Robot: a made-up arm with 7 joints.
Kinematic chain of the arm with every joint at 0, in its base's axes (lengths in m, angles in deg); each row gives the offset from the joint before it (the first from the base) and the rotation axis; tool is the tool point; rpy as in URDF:
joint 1: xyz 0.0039 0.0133 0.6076 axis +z
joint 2: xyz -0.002 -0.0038 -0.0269 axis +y
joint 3: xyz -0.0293 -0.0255 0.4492 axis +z
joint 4: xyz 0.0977 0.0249 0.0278 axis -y
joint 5: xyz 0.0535 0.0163 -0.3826 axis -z
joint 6: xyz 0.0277 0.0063 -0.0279 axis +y
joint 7: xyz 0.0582 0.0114 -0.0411 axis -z
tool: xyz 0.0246 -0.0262 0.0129 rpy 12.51 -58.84 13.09
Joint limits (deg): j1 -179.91..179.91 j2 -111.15..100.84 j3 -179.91..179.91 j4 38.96..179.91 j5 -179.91..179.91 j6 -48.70..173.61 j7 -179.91..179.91
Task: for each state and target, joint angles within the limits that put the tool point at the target. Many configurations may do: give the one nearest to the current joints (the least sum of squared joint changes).
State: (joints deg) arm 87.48 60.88 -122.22 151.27 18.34 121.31 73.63
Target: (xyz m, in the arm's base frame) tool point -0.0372 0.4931 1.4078
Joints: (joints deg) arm 118.19 38.31 -137.04 160.83 16.57 96.73 52.88
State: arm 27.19 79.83 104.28 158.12 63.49 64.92 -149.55
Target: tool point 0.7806 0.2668 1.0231
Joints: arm 20.93 66.83 103.29 179.91 66.38 84.41 -175.23
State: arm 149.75 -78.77 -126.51 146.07 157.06 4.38 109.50
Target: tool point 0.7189 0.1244 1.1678
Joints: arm 162.22 -39.12 -112.55 150.17 158.88 3.93 108.69
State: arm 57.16 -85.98 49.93 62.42 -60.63 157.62 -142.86
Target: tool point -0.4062 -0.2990 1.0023
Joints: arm 71.13 -83.18 34.49 90.80 -62.68 154.26 -142.51
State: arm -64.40 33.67 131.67 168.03 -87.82 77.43 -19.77
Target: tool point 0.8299 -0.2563 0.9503
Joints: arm -45.09 75.76 102.59 130.66 -88.02 89.00 -19.75
